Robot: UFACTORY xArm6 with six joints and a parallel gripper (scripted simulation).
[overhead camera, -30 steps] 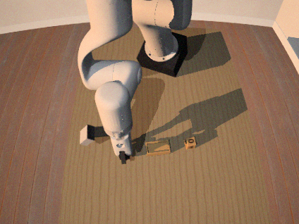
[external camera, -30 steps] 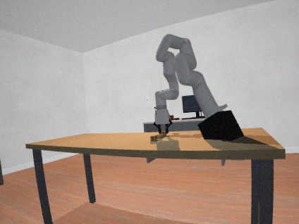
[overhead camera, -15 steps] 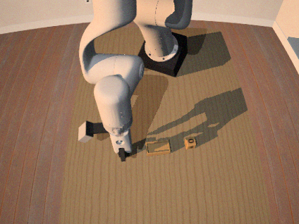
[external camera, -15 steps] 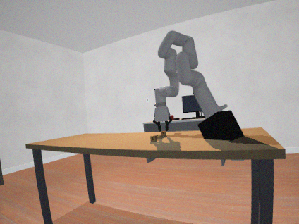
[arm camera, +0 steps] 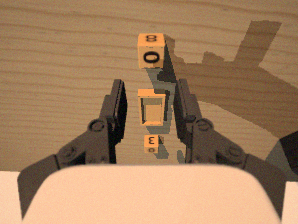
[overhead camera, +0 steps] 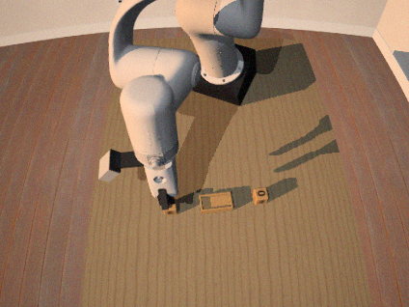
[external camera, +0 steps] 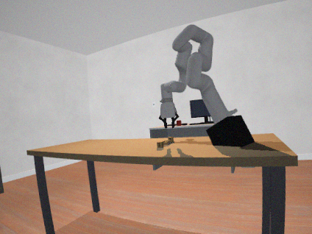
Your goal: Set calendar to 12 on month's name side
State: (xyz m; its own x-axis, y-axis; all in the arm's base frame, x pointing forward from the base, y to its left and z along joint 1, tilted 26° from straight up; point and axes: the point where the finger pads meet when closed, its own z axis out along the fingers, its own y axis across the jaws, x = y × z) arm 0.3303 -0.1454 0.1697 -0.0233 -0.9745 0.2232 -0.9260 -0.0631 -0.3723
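The number cube is 21 cm to the left of my hand and 9 cm below it. Also, from my hand: tray 11 cm to the left, 10 cm below.
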